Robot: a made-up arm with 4 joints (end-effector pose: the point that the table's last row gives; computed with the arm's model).
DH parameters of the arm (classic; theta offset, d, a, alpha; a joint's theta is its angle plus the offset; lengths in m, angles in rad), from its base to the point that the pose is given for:
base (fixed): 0 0 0 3.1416
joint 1: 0 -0.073 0.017 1.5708
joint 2: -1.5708 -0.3 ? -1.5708
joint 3: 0 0.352 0.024 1.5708
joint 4: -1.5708 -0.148 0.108 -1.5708
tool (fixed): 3.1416 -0.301 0 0
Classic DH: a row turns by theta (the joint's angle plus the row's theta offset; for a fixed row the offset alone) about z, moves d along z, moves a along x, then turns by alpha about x.
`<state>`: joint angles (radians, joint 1 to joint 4).
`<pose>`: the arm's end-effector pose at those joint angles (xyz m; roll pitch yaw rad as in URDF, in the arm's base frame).
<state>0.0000 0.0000 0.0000 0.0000</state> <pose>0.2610 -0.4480 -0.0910 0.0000 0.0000 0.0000</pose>
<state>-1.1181 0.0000 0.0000 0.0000</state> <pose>0.5170 0.0388 -0.0910 0.0000 0.0000 1.1181</pose>
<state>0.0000 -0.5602 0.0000 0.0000</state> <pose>0.3108 -0.4480 0.0637 0.0000 -0.5602 0.0000</pose>
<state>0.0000 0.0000 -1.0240 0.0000</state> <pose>0.2610 -0.6136 0.1684 -1.0240 0.0000 0.0000</pose>
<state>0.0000 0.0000 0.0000 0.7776</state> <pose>0.0809 -0.4480 0.0713 0.0000 0.7776 0.0000</pose>
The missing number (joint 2, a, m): 0.113
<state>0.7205 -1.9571 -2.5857 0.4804</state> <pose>-0.4497 0.0274 0.0477 0.2723 -0.7390 2.7574</pose>
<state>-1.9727 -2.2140 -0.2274 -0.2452</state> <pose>0.4944 0.1418 0.4134 2.9658 -0.6872 -1.2398</pose>
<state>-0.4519 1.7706 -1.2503 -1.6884</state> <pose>0.2782 -0.3008 -0.6247 0.1898 -0.0529 1.6860</pose>
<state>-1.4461 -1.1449 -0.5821 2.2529</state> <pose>0.2195 -0.3393 0.4258 -0.4345 1.0010 0.5336</pose>
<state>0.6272 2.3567 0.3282 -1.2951</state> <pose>-0.6149 -0.0334 -0.2975 -0.4296 0.9914 -1.2294</pose>
